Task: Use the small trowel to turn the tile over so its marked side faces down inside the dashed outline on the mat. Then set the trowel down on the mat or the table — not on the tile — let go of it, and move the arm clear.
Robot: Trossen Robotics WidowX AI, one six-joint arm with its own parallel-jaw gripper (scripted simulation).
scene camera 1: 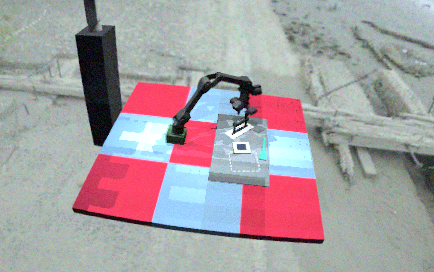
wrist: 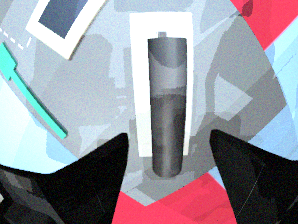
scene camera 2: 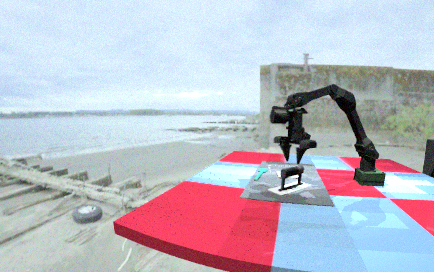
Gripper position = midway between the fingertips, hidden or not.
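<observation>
There is a trowel (wrist: pixel 162 47) that I can see. My own gripper (scene camera 2: pixel 292 162), which the wrist view shows as well (wrist: pixel 170 137), is open, and it holds nothing.
</observation>
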